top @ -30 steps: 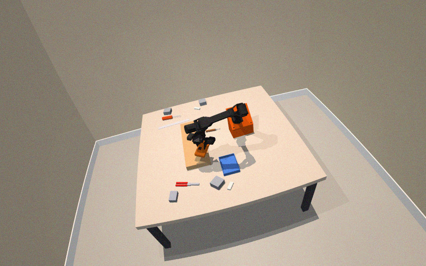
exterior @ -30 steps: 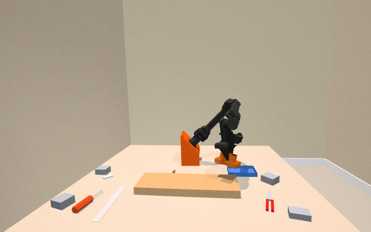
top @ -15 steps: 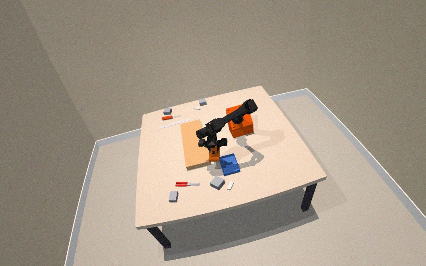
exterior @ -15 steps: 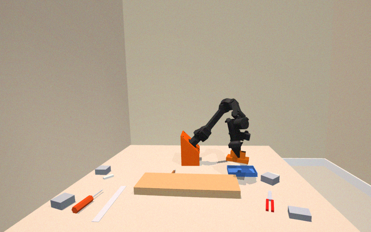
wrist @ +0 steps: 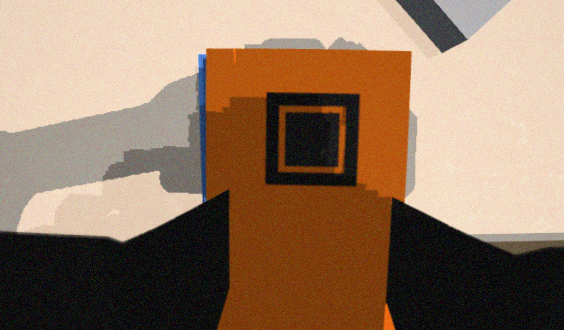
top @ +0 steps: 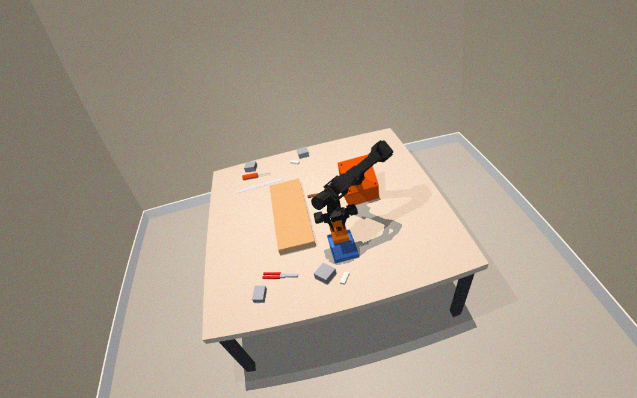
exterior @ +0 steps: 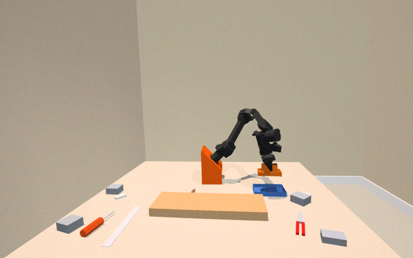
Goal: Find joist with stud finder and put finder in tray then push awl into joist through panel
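My gripper tip is 12 cm above the blue tray, 1 cm to the left of it and 1 cm past it. Round my gripper tip: awl: 43 cm to the right, 12 cm below, 5 cm behind; white ruler: 71 cm to the right, 26 cm ahead, 13 cm below; stud finder: 2 cm above, 1 cm to the left.
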